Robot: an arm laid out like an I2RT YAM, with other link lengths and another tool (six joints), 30 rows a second.
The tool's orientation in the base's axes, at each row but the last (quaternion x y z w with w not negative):
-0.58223, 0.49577, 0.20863, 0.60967
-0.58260, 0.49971, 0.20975, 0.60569
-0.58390, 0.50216, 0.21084, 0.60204
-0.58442, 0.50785, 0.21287, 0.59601
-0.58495, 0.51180, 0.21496, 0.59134
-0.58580, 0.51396, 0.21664, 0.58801
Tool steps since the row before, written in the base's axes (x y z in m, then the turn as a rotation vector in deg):
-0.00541, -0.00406, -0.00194, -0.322, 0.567, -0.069
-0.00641, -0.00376, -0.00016, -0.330, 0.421, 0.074
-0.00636, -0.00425, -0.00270, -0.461, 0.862, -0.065
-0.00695, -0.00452, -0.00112, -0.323, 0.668, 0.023
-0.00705, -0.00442, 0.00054, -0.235, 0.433, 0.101
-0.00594, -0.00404, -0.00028, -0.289, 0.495, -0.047
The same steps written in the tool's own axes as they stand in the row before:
0.00068, 0.00452, -0.00535, -0.260, 0.436, 0.415
-0.00127, 0.00456, -0.00573, -0.337, 0.337, 0.253
0.00112, 0.00570, -0.00566, -0.419, 0.617, 0.635
-0.00024, 0.00540, -0.00638, -0.374, 0.414, 0.490
-0.00164, 0.00477, -0.00664, -0.326, 0.249, 0.291
-0.00060, 0.00433, -0.00571, -0.241, 0.378, 0.360

